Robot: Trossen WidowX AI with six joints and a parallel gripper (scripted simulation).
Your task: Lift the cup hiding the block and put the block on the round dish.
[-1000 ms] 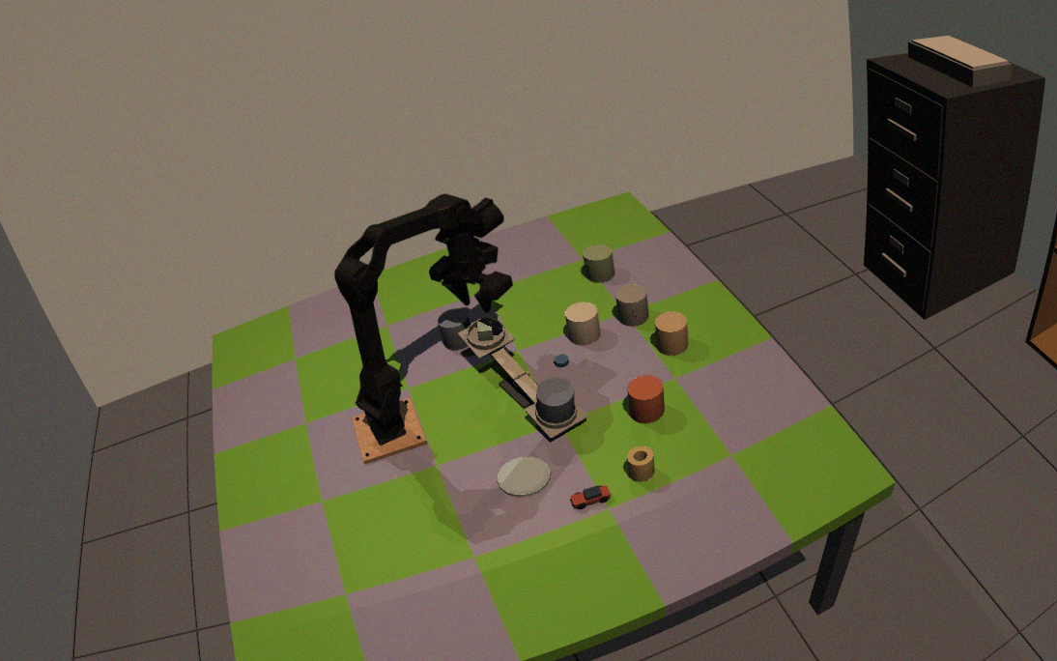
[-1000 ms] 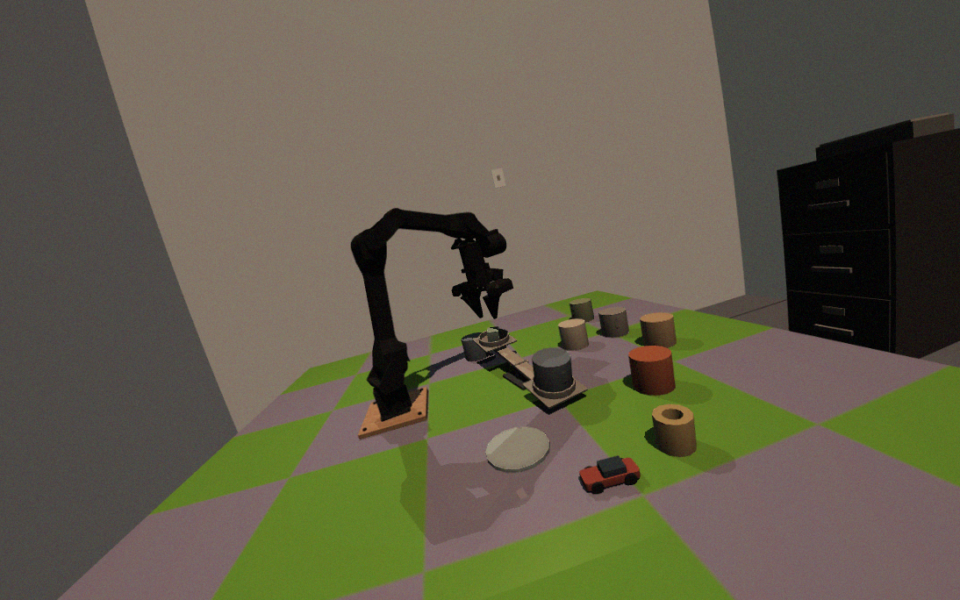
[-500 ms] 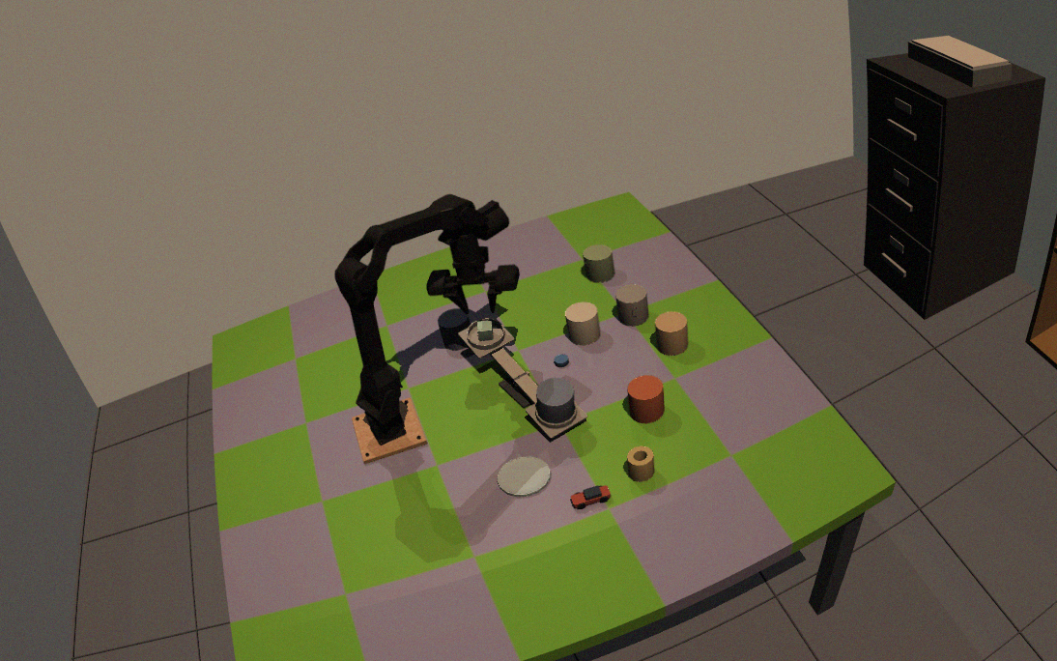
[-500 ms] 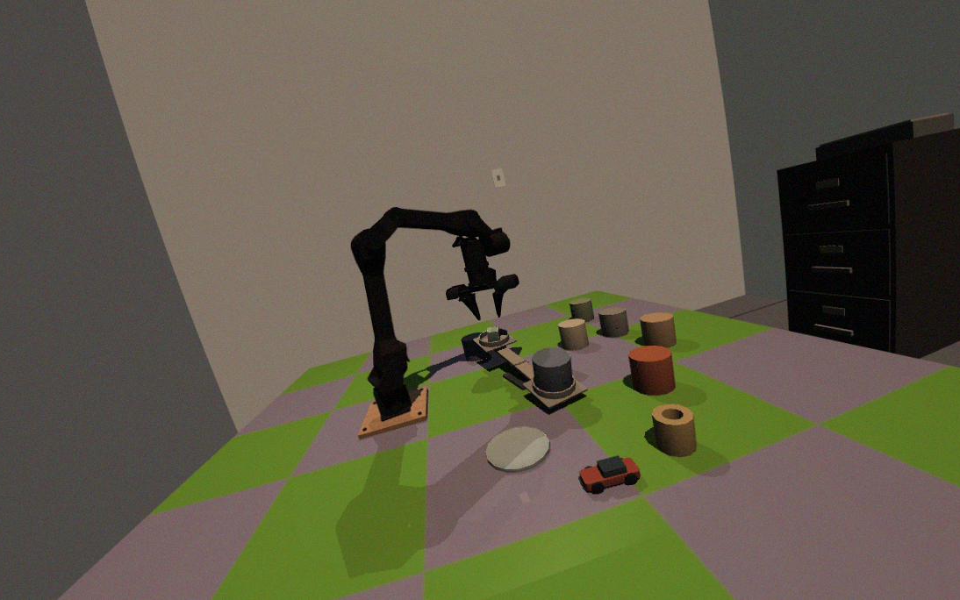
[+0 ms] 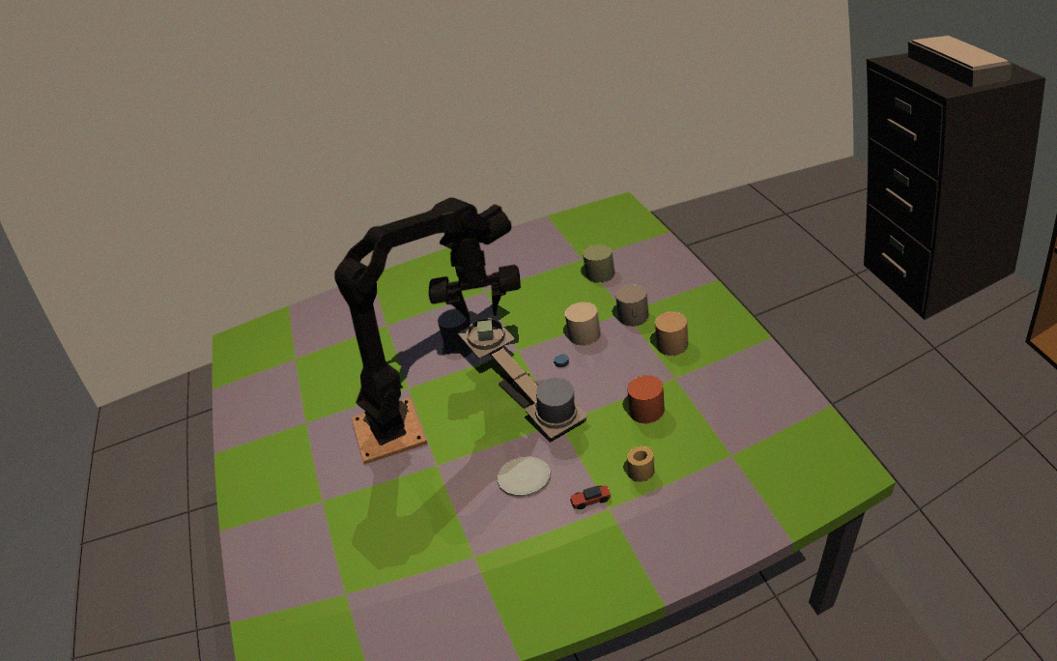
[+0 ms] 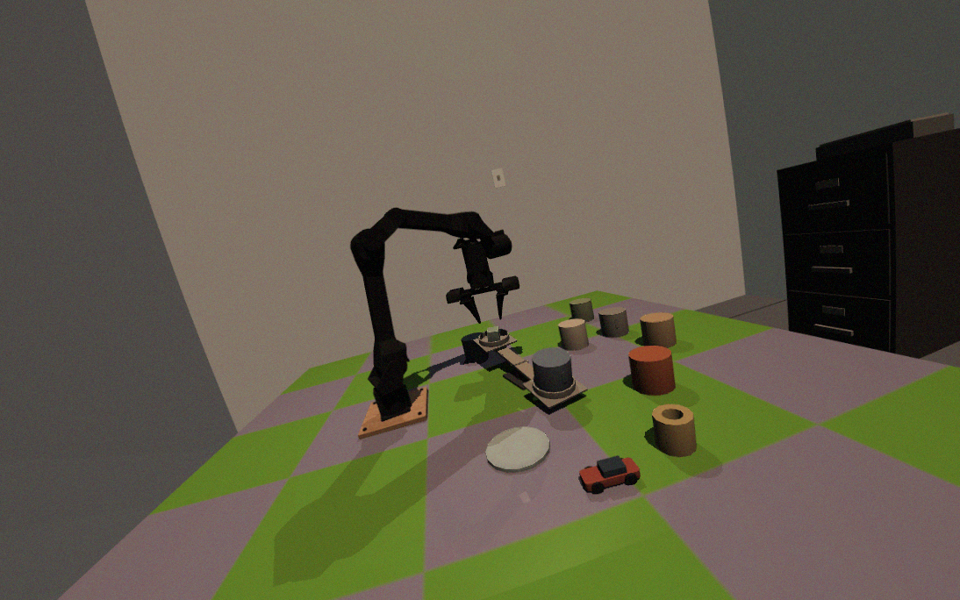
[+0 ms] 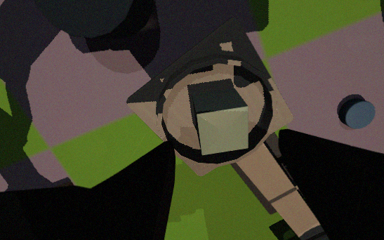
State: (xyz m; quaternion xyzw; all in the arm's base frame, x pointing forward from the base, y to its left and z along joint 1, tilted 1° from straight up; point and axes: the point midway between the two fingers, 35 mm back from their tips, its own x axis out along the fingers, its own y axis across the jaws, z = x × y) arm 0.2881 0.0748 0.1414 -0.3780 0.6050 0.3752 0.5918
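Right now the pale green block is 40 mm below my gripper tip. Also, from my gripper tip: balance (10 mm ahead, 120 mm to the right, 80 mm below); then blue disc (120 mm ahead, 100 mm to the right, 120 mm below); then grey cup (20 mm ahead, 280 mm to the right, 60 mm below).
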